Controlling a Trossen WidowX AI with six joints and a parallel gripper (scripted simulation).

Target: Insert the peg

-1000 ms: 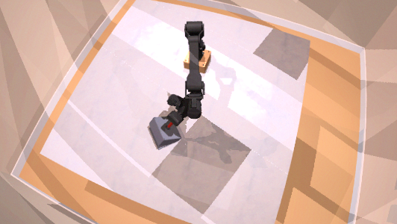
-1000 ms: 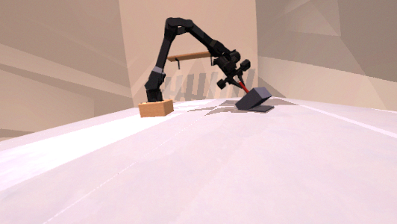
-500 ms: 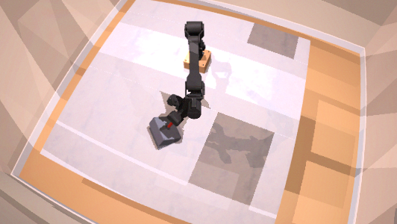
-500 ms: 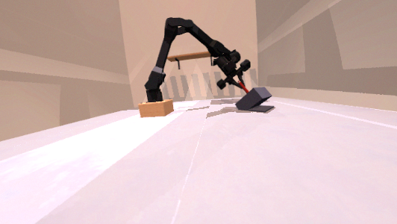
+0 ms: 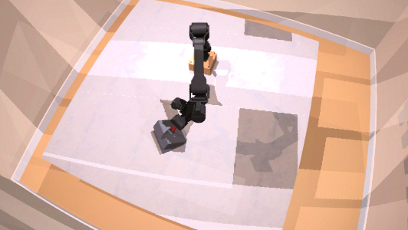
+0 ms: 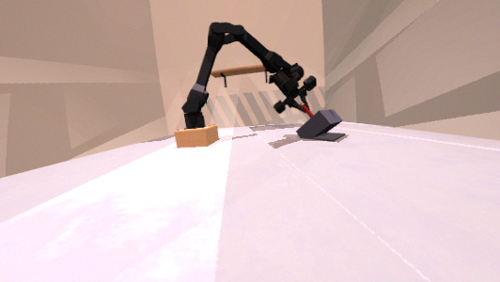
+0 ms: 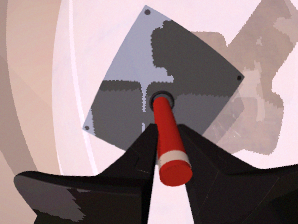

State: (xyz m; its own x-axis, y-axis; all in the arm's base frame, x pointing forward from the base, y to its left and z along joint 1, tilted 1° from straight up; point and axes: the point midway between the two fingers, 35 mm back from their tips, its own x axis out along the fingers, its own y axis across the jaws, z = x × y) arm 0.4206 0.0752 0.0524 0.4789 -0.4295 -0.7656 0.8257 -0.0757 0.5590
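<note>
Right now my gripper tip is 3 cm short of the sloped panel, 3 cm to the left of it and 6 cm above it. Also, from my gripper tip: red peg: 1 cm behind, 1 cm to the left, 1 cm above.
</note>
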